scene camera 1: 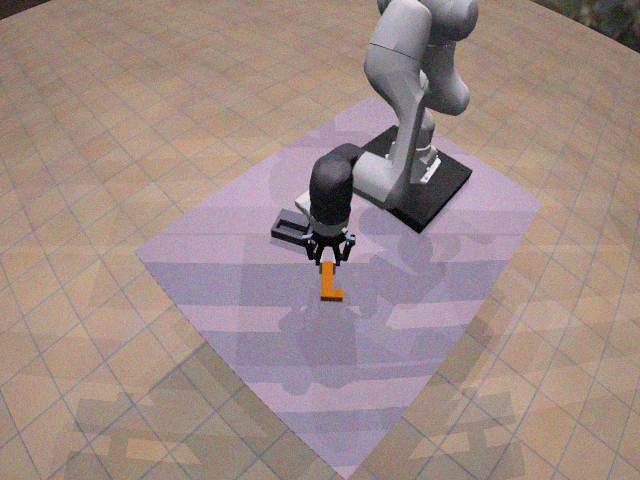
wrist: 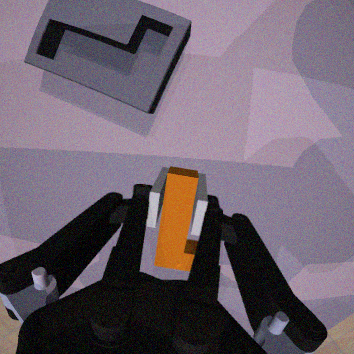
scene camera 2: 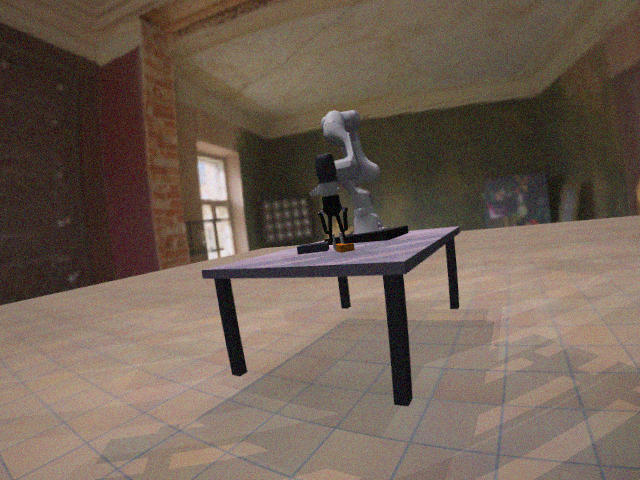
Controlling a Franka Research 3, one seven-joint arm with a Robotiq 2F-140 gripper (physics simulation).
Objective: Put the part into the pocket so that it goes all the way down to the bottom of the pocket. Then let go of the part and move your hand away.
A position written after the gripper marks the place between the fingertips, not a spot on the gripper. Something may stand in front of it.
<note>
The gripper [scene camera 1: 327,269] holds an orange L-shaped part [wrist: 173,250]; nothing else touches it. Also in view: a grey pocket block [scene camera 1: 289,226].
The gripper also shows in the wrist view [wrist: 181,183] and in scene camera 2 [scene camera 2: 339,248]. The grey pocket block shows as well in the wrist view [wrist: 130,58].
</note>
